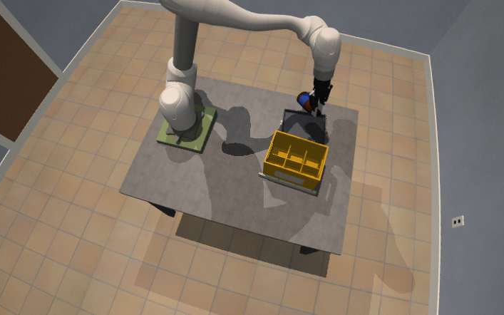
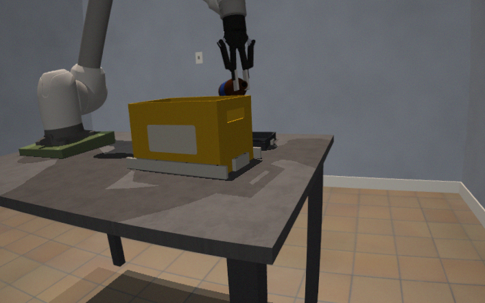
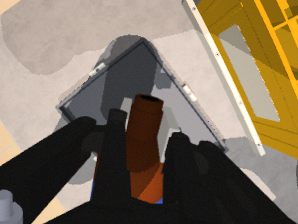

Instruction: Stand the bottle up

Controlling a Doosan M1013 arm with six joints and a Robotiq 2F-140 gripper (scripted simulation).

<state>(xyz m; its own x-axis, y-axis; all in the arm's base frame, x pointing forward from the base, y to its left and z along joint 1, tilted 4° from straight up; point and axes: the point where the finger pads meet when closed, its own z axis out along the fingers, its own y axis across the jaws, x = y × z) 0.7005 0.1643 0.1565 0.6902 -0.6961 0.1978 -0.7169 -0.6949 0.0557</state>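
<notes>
My hand is 40 mm past the bottle, 40 mm to the right of it and 30 mm above it. The rest, counted from my hand: yellow crate: 50 mm behind, 250 mm to the right, 130 mm below; tray: 40 mm behind, 10 mm to the left, 200 mm below.
</notes>
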